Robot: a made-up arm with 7 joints. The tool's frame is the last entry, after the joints. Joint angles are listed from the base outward.
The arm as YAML. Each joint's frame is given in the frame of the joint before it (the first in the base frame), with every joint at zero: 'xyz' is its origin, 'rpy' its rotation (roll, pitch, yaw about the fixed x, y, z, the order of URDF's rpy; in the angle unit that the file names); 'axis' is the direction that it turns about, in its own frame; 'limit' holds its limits. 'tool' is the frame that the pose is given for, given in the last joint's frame.
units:
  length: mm
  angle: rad
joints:
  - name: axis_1
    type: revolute
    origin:
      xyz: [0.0, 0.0, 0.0]
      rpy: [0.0, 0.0, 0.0]
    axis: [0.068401, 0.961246, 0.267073]
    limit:
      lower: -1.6
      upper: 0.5
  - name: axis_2
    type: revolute
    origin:
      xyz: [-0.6, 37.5, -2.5]
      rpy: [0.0, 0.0, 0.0]
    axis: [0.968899, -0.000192, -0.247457]
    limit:
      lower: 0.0
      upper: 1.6
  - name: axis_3
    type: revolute
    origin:
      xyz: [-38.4, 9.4, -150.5]
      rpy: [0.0, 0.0, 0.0]
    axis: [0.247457, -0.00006, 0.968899]
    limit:
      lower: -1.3
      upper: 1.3
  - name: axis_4
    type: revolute
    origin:
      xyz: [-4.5, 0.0, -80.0]
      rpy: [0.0, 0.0, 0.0]
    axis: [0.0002, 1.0, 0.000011]
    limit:
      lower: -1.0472
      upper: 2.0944
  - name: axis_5
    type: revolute
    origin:
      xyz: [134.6, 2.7, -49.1]
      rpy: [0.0, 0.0, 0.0]
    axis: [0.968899, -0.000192, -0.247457]
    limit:
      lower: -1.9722
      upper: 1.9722
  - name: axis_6
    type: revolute
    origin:
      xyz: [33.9, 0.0, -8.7]
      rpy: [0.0, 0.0, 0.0]
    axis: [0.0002, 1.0, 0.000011]
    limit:
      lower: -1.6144
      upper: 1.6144
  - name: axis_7
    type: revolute
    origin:
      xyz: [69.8, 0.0, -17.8]
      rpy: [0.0, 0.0, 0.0]
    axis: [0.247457, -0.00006, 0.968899]
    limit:
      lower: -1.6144
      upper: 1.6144
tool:
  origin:
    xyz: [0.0, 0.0, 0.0]
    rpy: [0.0, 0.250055, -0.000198]
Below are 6 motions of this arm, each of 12 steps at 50 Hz.
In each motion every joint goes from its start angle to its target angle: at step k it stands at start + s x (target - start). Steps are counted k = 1, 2, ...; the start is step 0. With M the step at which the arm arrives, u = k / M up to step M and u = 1 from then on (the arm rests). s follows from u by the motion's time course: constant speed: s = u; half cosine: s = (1 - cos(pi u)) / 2; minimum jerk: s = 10 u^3 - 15 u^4 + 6 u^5.
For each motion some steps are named. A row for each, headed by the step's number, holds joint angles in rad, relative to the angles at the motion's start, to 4 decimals.
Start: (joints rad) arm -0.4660 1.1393 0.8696 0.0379 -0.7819 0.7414 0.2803
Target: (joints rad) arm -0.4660 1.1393 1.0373 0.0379 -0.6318 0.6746 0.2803
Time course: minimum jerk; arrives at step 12
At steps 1, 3, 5, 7, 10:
1: 0.0000 0.0000 0.0009 0.0000 0.0008 -0.0003 0.0000
3: 0.0000 0.0000 0.0174 0.0000 0.0155 -0.0069 0.0000
5: 0.0000 0.0000 0.0581 0.0000 0.0520 -0.0232 0.0000
7: 0.0000 0.0000 0.1096 0.0000 0.0981 -0.0436 0.0000
10: 0.0000 0.0000 0.1617 0.0000 0.1448 -0.0644 0.0000

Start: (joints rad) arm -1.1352 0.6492 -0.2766 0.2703 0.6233 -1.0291 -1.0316
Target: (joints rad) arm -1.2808 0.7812 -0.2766 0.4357 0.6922 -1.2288 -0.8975
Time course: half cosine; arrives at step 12
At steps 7, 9, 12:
7: -0.0916 0.0831 0.0000 0.1041 0.0434 -0.1257 0.0844
9: -0.1243 0.1127 0.0000 0.1412 0.0588 -0.1705 0.1145
12: -0.1456 0.1320 0.0000 0.1654 0.0689 -0.1997 0.1341

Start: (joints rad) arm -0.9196 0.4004 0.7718 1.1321 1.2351 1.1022 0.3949
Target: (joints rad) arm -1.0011 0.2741 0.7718 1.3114 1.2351 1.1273 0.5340
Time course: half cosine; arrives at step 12
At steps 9, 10, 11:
9: -0.0696 -0.1078 0.0000 0.1530 0.0000 0.0214 0.1187
10: -0.0760 -0.1178 0.0000 0.1673 0.0000 0.0234 0.1298
11: -0.0801 -0.1241 0.0000 0.1762 0.0000 0.0247 0.1367

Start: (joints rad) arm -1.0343 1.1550 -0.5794 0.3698 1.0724 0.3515 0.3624
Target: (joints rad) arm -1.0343 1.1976 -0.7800 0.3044 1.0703 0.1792 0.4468
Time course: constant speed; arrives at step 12
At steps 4, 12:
4: 0.0000 0.0142 -0.0669 -0.0218 -0.0007 -0.0574 0.0281
12: 0.0000 0.0426 -0.2006 -0.0654 -0.0021 -0.1723 0.0844

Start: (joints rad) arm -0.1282 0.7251 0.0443 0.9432 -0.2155 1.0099 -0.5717
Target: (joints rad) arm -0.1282 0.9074 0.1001 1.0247 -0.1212 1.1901 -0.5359
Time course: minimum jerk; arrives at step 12
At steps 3, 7, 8, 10, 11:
3: 0.0000 0.0189 0.0058 0.0084 0.0098 0.0187 0.0037
7: 0.0000 0.1191 0.0365 0.0533 0.0616 0.1177 0.0234
8: 0.0000 0.1440 0.0441 0.0644 0.0745 0.1424 0.0283
10: 0.0000 0.1758 0.0538 0.0786 0.0910 0.1738 0.0345
11: 0.0000 0.1814 0.0555 0.0811 0.0938 0.1793 0.0356

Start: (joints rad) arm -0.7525 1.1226 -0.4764 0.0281 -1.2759 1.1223 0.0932
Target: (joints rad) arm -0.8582 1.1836 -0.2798 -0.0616 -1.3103 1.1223 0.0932
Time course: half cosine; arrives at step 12
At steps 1, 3, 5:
1: -0.0018 0.0010 0.0033 -0.0015 -0.0006 0.0000 0.0000
3: -0.0155 0.0089 0.0288 -0.0131 -0.0050 0.0000 0.0000
5: -0.0392 0.0226 0.0729 -0.0332 -0.0127 0.0000 0.0000

